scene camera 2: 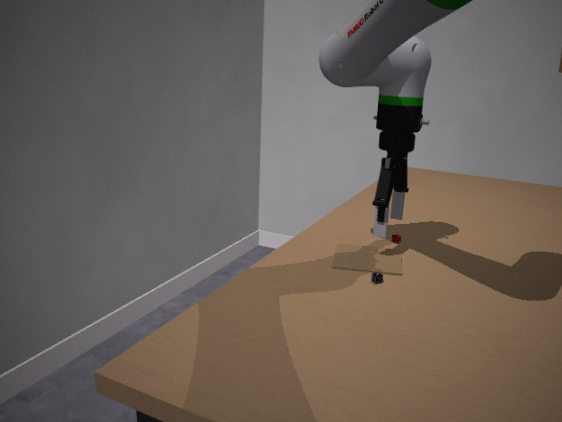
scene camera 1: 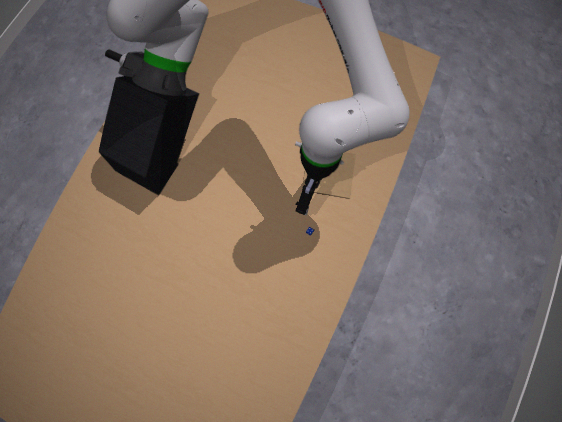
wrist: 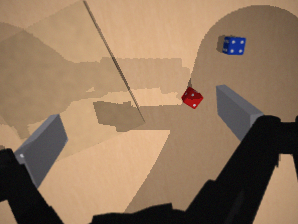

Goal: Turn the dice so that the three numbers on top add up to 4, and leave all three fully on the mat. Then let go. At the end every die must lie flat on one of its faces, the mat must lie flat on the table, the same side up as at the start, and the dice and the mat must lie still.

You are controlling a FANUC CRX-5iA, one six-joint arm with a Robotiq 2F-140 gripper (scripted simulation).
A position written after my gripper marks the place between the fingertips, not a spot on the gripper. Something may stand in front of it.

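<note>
My gripper (scene camera 2: 388, 227) is visible, and the wrist view shows the gripper too (wrist: 139, 113). I also see a tan mat (scene camera 1: 339, 183).
</note>
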